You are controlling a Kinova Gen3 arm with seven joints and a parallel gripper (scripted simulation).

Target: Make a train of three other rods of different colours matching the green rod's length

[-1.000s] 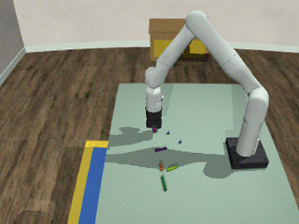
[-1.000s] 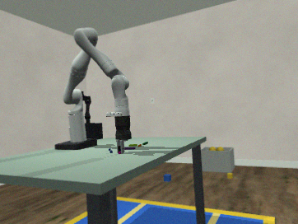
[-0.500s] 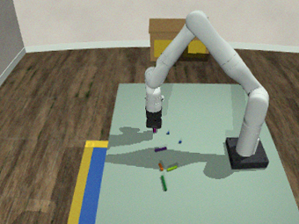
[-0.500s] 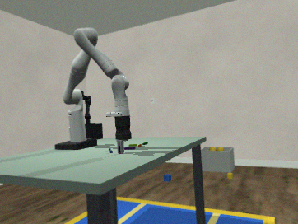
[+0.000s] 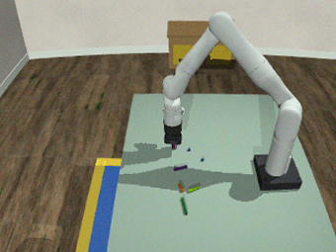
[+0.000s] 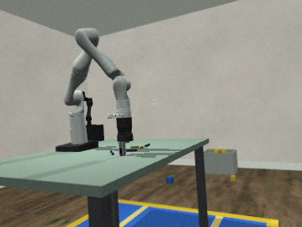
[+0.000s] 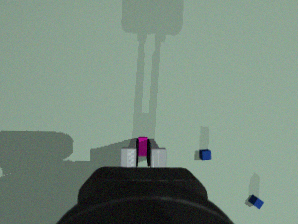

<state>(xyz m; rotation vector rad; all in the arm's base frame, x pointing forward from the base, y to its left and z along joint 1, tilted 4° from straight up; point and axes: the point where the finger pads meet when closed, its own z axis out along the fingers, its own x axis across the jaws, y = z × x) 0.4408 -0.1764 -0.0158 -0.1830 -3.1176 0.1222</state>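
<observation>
The purple rod lies 130 mm to the left of my hand, 30 mm behind it and 10 mm below it. The rest, counted from my hand: orange rod (240 mm to the left, 30 mm behind, 10 mm below); then lime rod (250 mm to the left, 80 mm behind, 10 mm below); then magenta rod (10 mm below).
</observation>
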